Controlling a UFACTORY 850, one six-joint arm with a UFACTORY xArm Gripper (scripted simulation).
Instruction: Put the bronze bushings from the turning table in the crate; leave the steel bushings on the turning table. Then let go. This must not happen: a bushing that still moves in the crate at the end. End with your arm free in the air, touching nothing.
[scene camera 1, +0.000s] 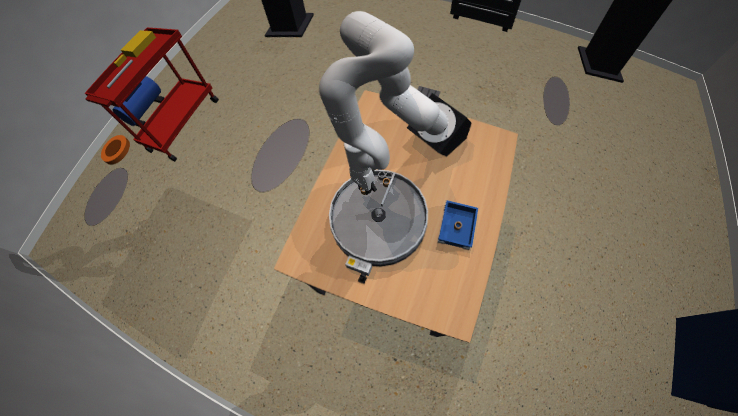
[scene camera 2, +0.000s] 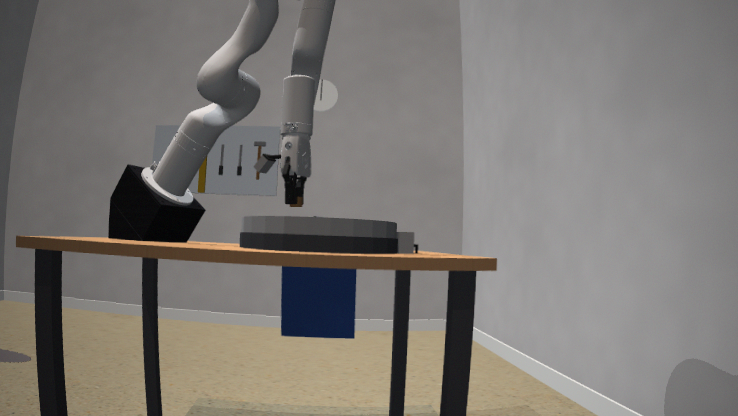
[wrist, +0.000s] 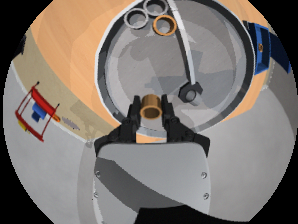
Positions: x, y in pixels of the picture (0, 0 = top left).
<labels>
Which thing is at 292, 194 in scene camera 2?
My gripper.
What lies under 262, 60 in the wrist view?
A blue crate.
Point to a grey turning table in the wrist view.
139, 62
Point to my gripper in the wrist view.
150, 101
</labels>
